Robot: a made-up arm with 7 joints.
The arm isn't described. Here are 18 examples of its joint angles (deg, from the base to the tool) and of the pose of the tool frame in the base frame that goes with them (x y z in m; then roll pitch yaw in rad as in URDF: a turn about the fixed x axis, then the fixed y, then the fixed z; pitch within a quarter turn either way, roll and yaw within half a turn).
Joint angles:
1: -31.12 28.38 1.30 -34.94 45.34 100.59 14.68
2: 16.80 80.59 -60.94 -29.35 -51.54 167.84 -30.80
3: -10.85 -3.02 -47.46 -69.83 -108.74 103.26 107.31
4: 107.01 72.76 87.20 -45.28 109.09 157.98 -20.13
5: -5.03 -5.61 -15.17 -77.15 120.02 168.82 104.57
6: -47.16 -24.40 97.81 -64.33 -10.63 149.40 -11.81
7: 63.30 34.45 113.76 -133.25 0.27 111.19 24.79
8: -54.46 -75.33 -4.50 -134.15 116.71 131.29 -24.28
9: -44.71 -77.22 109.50 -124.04 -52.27 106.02 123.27
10: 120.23 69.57 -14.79 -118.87 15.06 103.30 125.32
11: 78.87 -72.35 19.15 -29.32 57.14 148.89 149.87
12: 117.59 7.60 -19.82 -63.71 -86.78 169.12 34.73
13: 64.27 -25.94 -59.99 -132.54 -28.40 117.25 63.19
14: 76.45 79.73 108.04 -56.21 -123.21 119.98 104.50
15: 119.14 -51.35 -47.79 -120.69 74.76 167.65 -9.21
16: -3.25 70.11 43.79 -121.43 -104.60 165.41 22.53
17: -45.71 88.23 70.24 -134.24 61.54 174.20 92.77
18: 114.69 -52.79 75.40 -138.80 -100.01 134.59 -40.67
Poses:
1: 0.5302 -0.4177 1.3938 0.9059 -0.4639 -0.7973
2: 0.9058 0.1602 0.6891 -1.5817 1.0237 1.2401
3: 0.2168 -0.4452 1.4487 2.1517 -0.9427 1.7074
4: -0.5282 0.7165 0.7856 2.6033 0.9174 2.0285
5: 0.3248 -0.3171 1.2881 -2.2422 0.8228 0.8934
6: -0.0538 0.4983 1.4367 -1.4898 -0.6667 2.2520
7: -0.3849 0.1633 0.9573 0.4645 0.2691 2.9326
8: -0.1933 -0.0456 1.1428 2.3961 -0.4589 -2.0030
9: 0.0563 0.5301 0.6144 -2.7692 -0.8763 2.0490
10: -0.0670 0.5153 0.3227 -1.3790 -0.7756 0.0492
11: -0.0868 -0.8311 1.1873 2.2536 -0.1767 1.8318
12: -0.2156 0.4865 1.3751 -1.9868 -0.5468 -2.9835
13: 0.4624 -0.0783 1.0158 -0.0515 -0.0485 -0.6485
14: -0.1697 0.8220 0.9928 0.9498 -0.3905 0.4572
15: 0.4536 0.1171 1.0931 1.7430 0.0601 0.0313
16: 0.3396 0.3083 0.5530 -0.0024 -0.4597 1.8004
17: 0.3767 0.0037 0.3971 -1.4266 0.3145 -3.0613
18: -0.2968 -0.2259 0.8318 2.4131 1.0477 1.6370
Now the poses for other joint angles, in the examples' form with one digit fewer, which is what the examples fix.
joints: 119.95 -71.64 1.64 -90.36 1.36 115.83 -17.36
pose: 0.204 -0.323 1.400 -1.894 -1.132 -2.322
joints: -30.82 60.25 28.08 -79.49 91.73 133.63 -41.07
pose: 0.713 -0.321 0.581 1.389 0.082 -0.808
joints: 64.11 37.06 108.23 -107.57 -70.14 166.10 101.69
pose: -0.330 0.257 1.216 1.239 -0.512 1.561
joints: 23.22 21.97 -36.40 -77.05 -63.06 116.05 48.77
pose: 0.721 -0.032 1.168 -1.246 -0.749 -0.017
